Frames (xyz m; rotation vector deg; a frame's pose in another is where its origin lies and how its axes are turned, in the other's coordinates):
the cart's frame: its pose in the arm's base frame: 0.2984 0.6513 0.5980 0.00 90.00 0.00
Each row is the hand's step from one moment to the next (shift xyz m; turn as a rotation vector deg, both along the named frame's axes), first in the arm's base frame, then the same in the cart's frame.
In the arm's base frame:
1: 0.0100 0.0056 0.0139 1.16 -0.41 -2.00
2: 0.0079 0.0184 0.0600 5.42 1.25 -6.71
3: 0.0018 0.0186 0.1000 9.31 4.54 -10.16
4: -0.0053 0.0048 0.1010 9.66 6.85 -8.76
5: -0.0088 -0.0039 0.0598 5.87 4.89 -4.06
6: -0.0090 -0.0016 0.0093 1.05 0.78 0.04
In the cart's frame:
1: -0.0139 0.0056 0.0100 2.00 -0.41 1.16
2: -0.0600 0.0184 0.0079 6.71 1.25 5.42
3: -0.1000 0.0186 0.0018 10.16 4.54 9.31
4: -0.1010 0.0048 -0.0053 8.76 6.85 9.66
5: -0.0598 -0.0039 -0.0088 4.06 4.89 5.87
6: -0.0093 -0.0016 -0.0090 -0.04 0.78 1.05

